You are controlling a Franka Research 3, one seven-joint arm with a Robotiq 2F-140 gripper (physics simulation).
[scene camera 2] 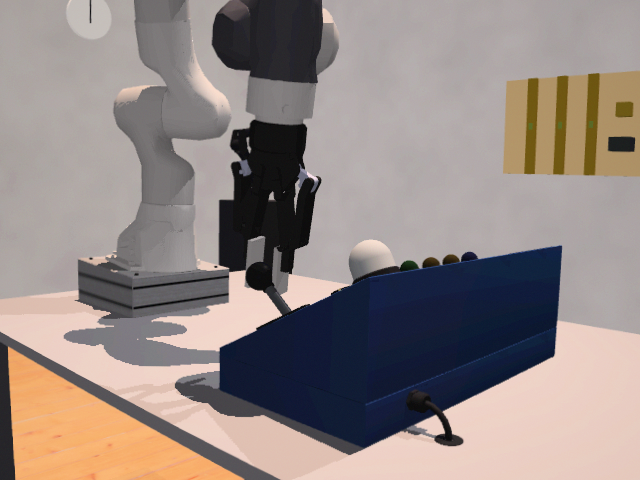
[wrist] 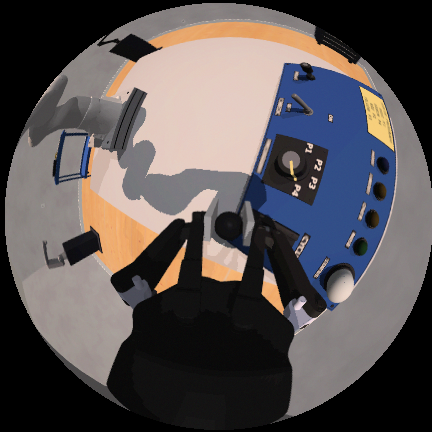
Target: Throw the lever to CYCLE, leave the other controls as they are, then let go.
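The lever (scene camera 2: 278, 300) has a grey rod and a black ball knob (scene camera 2: 259, 275) (wrist: 228, 225). It leans away from the raised back of the blue console (scene camera 2: 299, 356) (wrist: 272, 195), towards its low front edge. My gripper (scene camera 2: 267, 266) (wrist: 230, 208) points down and is shut on the lever, with its pale finger pads on either side at the knob. In the wrist view the CYCLE label (wrist: 302, 245) lies on the console to the right of the fingers, on the side away from the knob. The right finger hides part of the lever's slot.
The console also bears a rotary knob (wrist: 290, 161) with marks P1 to P4, a toggle switch (wrist: 302, 104), a small black control (wrist: 307, 71), several coloured lamps and a white dome (scene camera 2: 370, 259) (wrist: 340, 285). A black cable (scene camera 2: 442, 418) leaves its back. The arm's base (scene camera 2: 178, 286) stands behind on the table.
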